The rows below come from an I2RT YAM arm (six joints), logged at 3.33 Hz.
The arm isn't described. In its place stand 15 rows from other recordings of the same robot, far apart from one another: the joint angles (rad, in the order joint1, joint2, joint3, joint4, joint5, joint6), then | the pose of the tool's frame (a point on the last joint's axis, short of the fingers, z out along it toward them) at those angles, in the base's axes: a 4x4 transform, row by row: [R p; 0 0 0 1], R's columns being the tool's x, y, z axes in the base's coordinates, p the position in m.
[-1.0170 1.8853 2.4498 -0.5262 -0.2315 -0.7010] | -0.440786, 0.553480, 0.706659, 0.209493; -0.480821, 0.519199, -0.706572, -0.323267; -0.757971, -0.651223, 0.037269, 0.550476; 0, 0, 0, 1
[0.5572 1.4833 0.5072 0.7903 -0.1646 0.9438] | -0.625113, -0.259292, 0.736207, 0.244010; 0.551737, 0.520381, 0.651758, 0.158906; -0.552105, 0.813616, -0.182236, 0.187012; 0, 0, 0, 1
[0.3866 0.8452 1.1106 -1.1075 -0.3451 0.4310] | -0.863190, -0.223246, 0.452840, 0.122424; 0.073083, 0.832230, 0.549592, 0.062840; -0.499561, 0.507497, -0.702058, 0.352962; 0, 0, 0, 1
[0.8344 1.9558 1.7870 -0.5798 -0.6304 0.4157] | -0.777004, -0.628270, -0.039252, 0.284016; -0.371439, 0.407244, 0.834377, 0.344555; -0.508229, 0.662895, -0.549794, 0.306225; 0, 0, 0, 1
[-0.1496 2.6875 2.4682 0.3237 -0.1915 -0.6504] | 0.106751, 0.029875, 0.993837, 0.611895; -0.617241, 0.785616, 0.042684, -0.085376; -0.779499, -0.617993, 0.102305, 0.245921; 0, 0, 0, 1
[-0.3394 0.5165 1.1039 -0.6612 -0.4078 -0.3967] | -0.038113, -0.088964, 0.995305, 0.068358; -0.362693, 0.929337, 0.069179, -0.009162; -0.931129, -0.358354, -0.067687, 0.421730; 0, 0, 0, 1
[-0.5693 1.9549 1.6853 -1.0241 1.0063 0.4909] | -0.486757, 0.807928, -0.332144, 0.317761; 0.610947, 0.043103, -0.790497, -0.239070; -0.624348, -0.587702, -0.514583, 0.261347; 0, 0, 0, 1
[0.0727 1.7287 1.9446 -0.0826 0.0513 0.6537] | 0.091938, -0.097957, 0.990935, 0.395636; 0.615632, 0.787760, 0.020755, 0.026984; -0.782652, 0.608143, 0.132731, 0.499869; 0, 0, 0, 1
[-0.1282 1.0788 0.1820 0.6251 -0.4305 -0.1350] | -0.225719, -0.315786, 0.921591, 0.197806; -0.094225, 0.948647, 0.301979, -0.010519; -0.969625, -0.018675, -0.243883, 0.163668; 0, 0, 0, 1
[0.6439 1.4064 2.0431 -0.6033 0.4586 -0.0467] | 0.035288, -0.182991, 0.982481, 0.204584; -0.025852, 0.982597, 0.183941, 0.133861; -0.999043, -0.031890, 0.029943, 0.571385; 0, 0, 0, 1
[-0.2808 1.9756 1.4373 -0.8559 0.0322 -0.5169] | -0.961881, -0.221928, 0.159790, 0.368967; -0.236639, 0.968332, -0.079593, -0.107610; -0.137066, -0.114372, -0.983937, 0.174197; 0, 0, 0, 1
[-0.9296 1.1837 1.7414 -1.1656 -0.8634 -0.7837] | -0.346172, -0.136615, 0.928171, 0.127075; -0.303135, 0.952561, 0.027147, -0.125013; -0.887848, -0.271964, -0.371163, 0.483061; 0, 0, 0, 1
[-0.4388 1.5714 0.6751 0.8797 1.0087 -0.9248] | -0.801400, 0.585362, 0.122918, 0.270534; -0.093997, 0.079697, -0.992377, -0.160241; -0.590696, -0.806846, -0.008847, 0.222078; 0, 0, 0, 1
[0.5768 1.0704 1.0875 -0.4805 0.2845 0.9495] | -0.472575, 0.122482, 0.872738, 0.201622; 0.623616, 0.746214, 0.232954, 0.119256; -0.622716, 0.654341, -0.429024, 0.360963; 0, 0, 0, 1
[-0.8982 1.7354 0.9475 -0.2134 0.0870 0.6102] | 0.033260, 0.963206, 0.266700, 0.207926; 0.874529, 0.101133, -0.474311, -0.266018; -0.483831, 0.249012, -0.838987, 0.150391; 0, 0, 0, 1
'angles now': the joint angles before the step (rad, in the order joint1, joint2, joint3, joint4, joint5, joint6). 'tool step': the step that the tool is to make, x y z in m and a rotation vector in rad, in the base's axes. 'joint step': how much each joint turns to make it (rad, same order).
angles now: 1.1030 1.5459 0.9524 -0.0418 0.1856 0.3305
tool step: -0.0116 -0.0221 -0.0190 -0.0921 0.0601 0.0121
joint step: -0.0007 -0.0528 -0.0911 -0.0712 -0.0176 0.0012
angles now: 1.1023 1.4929 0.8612 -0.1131 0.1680 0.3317
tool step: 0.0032 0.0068 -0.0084 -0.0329 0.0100 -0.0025
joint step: 0.0014 0.0487 0.0208 -0.0057 0.0069 -0.0016
